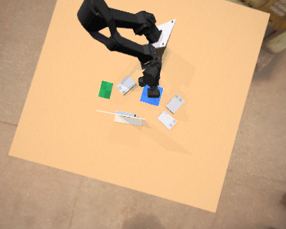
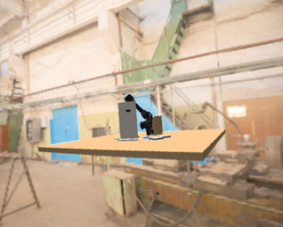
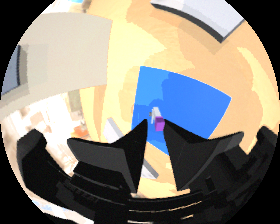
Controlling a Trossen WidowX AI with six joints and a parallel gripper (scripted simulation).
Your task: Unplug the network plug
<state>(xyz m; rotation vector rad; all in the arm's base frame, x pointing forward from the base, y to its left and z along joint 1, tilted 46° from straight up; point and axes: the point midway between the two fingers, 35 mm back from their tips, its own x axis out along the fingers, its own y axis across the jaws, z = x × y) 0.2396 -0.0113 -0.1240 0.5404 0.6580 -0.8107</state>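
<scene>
The network plug is right at my gripper tip. The rest, counted from my gripper tip: upright panel: 17 cm ahead, 8 cm to the right, 13 cm above; blue marked square: 1 cm behind, 2 cm below.
</scene>
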